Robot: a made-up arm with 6 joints.
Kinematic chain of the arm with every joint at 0, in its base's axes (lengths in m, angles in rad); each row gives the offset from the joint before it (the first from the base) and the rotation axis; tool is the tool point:
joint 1: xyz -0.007 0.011 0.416 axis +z
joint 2: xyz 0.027 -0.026 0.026 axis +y
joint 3: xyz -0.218 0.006 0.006 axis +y
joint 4: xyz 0.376 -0.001 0.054 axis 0.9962 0 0.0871
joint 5: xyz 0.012 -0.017 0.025 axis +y
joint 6: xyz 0.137 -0.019 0.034 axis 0.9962 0 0.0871
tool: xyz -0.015 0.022 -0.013
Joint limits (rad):
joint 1: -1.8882..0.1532
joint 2: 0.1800..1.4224
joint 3: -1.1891..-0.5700
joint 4: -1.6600..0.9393
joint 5: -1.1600..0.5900
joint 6: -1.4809..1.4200
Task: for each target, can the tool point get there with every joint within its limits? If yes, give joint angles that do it. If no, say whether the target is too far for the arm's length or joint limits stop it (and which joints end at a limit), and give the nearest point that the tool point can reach.
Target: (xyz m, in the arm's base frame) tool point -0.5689 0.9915 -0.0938
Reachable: no: too far | nearest point 0.2812 0.1885 0.3921 | short by 1.266 m
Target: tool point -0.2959 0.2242 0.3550
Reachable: no: joint limits stop it (at a limit: joint 1, joint 2, joint 3, joint 4, joint 5, joint 6) | nearest point -0.1970 -0.0625 0.7567 | short by 0.503 m
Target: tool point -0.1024 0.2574 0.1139
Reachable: no: joint limits stop it (at a limit: joint 1, joint 2, joint 3, joint 4, joint 5) | nearest point 0.2841 0.1857 0.3851 | short by 0.478 m
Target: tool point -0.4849 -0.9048 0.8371
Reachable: no: too far | nearest point -0.2246 -0.4636 0.6820 | short by 0.535 m
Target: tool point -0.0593 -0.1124 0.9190
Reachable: yes | joints -0.8929 0.2818 -1.0156 0.6669 -0.9430 -0.7012
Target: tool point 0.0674 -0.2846 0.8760
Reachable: yes | joints -1.0908 0.7190 -1.0438 0.4212 -0.1772 1.1926
